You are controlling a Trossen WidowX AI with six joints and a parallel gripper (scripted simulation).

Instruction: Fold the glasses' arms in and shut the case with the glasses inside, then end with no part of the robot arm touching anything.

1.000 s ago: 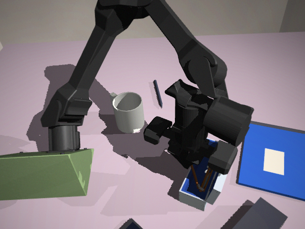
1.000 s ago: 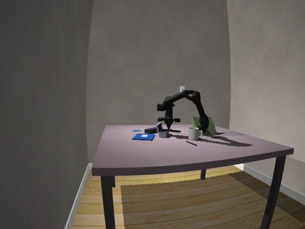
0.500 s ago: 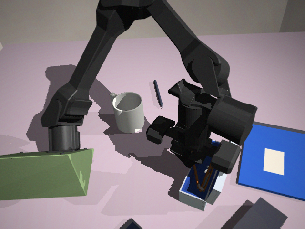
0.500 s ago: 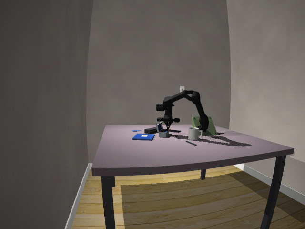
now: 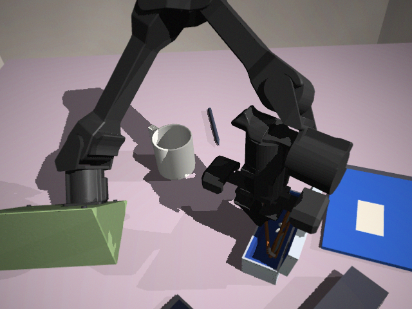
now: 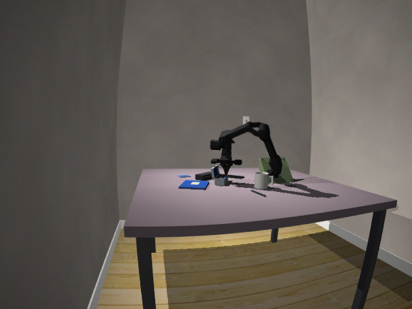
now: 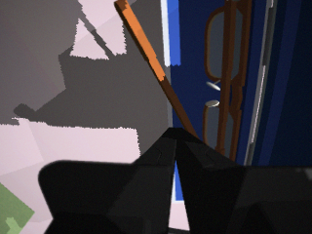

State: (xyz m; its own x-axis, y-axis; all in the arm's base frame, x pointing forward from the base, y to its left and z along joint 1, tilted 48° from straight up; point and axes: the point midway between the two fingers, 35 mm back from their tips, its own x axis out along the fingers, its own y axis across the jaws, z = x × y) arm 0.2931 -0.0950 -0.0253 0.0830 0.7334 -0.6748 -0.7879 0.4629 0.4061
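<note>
Now: hand 50 mm short of the glasses case, 10 mm to the left of it and 30 mm above it. Also, from my hand: dark grey box (80 mm ahead, 160 mm to the right, 60 mm below); then white mug (140 mm behind, 210 mm to the left, 40 mm below); then glasses case lid (70 mm ahead, 30 mm to the right, 10 mm below).
</note>
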